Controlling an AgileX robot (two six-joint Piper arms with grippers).
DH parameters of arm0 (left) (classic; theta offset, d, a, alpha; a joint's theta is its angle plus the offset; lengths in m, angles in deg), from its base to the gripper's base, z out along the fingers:
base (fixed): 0 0 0 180
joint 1: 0 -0.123 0 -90
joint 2: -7.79 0 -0.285 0
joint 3: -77.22 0 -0.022 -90
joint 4: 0 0.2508 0 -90
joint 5: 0 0 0.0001 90
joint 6: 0 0.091 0 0
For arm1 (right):
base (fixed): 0 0 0 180
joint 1: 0 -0.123 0 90
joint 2: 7.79 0 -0.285 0
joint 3: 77.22 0 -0.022 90
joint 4: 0 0.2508 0 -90
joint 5: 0 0 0.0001 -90
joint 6: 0 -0.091 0 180
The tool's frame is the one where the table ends.
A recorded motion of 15 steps. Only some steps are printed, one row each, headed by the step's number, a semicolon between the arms.
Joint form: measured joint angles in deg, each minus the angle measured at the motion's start. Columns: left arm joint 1, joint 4, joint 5, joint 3, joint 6, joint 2; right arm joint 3, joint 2, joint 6, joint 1, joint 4, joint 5.
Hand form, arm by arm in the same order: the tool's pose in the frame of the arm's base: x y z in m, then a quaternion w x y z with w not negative. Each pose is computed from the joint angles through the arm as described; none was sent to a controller.
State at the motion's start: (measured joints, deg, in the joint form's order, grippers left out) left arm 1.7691 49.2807 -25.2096 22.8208 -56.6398 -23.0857; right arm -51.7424 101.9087 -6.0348 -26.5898 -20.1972 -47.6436
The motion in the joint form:
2: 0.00 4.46 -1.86 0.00 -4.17 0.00; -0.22 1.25 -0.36 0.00 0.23 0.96
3: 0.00 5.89 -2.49 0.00 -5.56 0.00; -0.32 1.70 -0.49 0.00 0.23 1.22
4: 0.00 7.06 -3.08 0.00 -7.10 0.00; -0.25 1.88 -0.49 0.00 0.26 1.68
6: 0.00 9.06 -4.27 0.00 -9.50 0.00; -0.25 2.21 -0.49 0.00 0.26 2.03
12: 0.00 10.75 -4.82 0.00 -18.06 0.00; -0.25 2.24 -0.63 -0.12 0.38 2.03
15: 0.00 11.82 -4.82 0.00 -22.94 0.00; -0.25 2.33 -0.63 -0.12 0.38 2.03
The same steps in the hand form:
2: 0.0812 -0.0358 0.3429 0.79673 0.11294 0.56254 -0.18978; 0.3292 0.1900 0.2213 0.66928 -0.29221 0.65237 0.20271
3: 0.0808 -0.0372 0.3425 0.79429 0.11884 0.56313 -0.19459; 0.3302 0.1904 0.2184 0.66547 -0.29212 0.65635 0.20255
4: 0.0803 -0.0383 0.3422 0.79151 0.12209 0.56386 -0.20168; 0.3304 0.1903 0.2161 0.66143 -0.29262 0.66066 0.20101
6: 0.0794 -0.0405 0.3417 0.78687 0.12981 0.56443 -0.21306; 0.3310 0.1904 0.2134 0.65744 -0.29334 0.66469 0.19979
12: 0.0790 -0.0418 0.3410 0.76827 0.10126 0.57404 -0.26457; 0.3307 0.1910 0.2132 0.65692 -0.29226 0.66522 0.20129
15: 0.0790 -0.0423 0.3402 0.75595 0.08340 0.58041 -0.29104; 0.3308 0.1911 0.2126 0.65635 -0.29235 0.66575 0.20126

